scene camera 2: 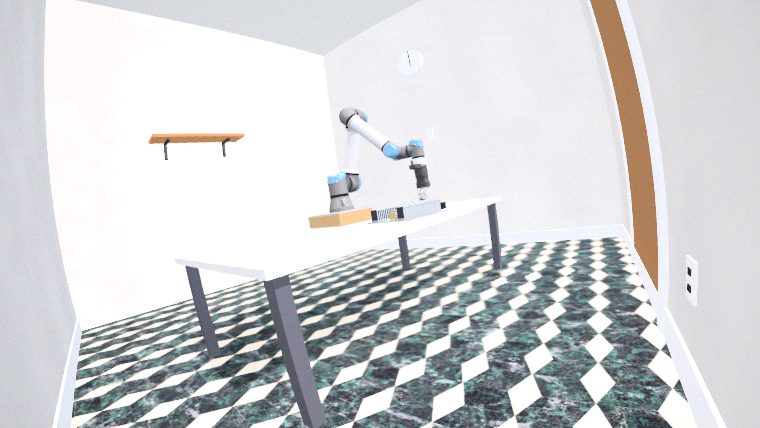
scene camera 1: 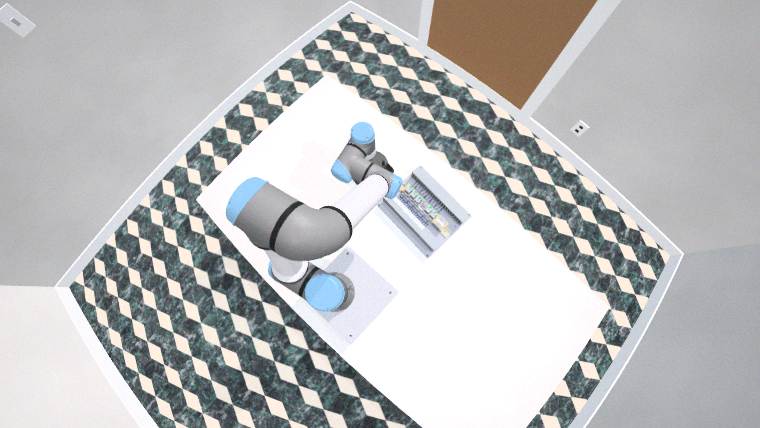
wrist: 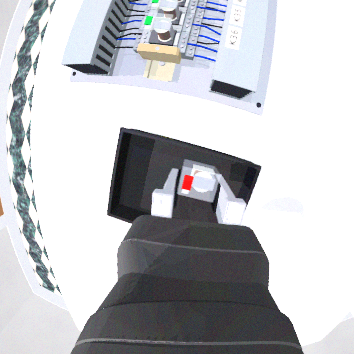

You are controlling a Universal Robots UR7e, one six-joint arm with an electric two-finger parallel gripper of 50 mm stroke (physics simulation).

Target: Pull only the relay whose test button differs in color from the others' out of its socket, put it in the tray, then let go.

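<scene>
The relay with a red test button and a clear top is between the fingers of my gripper, which is shut on it. In the wrist view it is upright over the right half of the black tray, within the tray's outline. In scene camera 2 the fingers are low, behind the panel's far part. Whether the relay touches the tray floor cannot be told. Other relays, such as the end relay, have green buttons and sit in their sockets. The arm hides the held relay in scene camera 1.
The grey panel with wire ducts, blue wires and labels stands near the tray on the white table. A beige end stop is at the relay row's near end. The arm's base plate is beyond the panel.
</scene>
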